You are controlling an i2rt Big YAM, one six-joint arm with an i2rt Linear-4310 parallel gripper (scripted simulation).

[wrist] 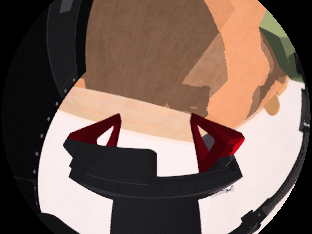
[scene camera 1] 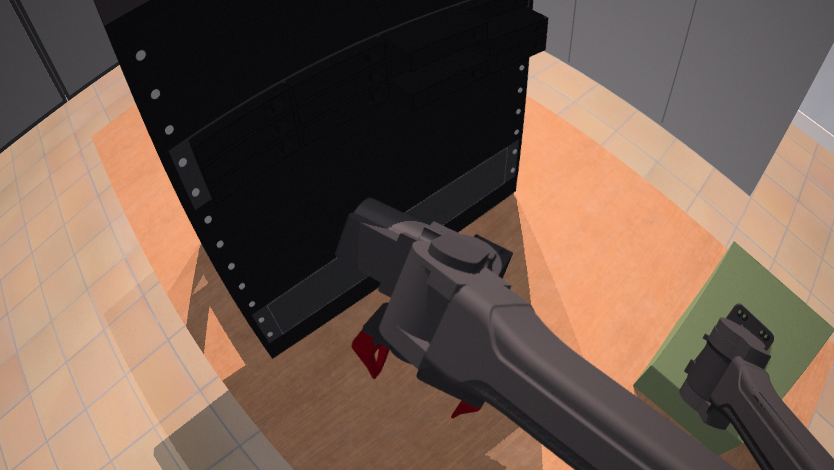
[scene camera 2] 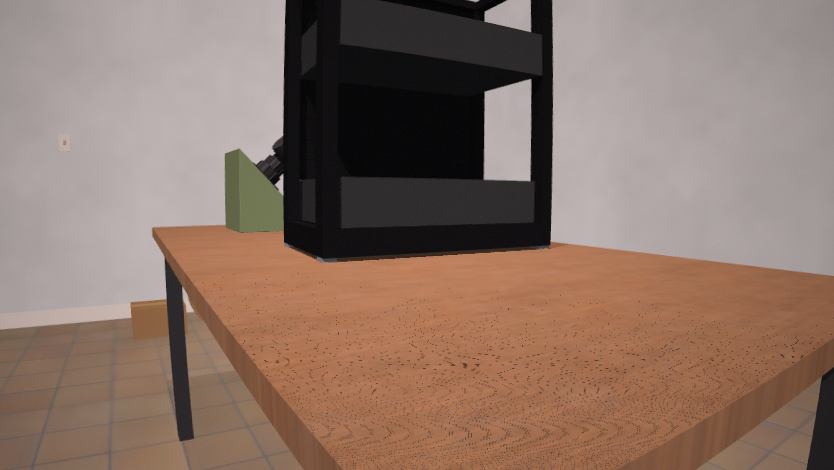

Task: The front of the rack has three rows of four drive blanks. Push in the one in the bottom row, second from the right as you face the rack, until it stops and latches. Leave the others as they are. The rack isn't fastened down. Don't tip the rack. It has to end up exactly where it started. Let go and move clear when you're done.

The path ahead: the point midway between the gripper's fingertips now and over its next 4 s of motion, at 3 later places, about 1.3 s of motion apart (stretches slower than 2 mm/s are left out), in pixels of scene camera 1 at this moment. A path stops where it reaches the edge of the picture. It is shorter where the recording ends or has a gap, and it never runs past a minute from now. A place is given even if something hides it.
My gripper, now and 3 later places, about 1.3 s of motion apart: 415,395; 449,318; 502,236; 563,178
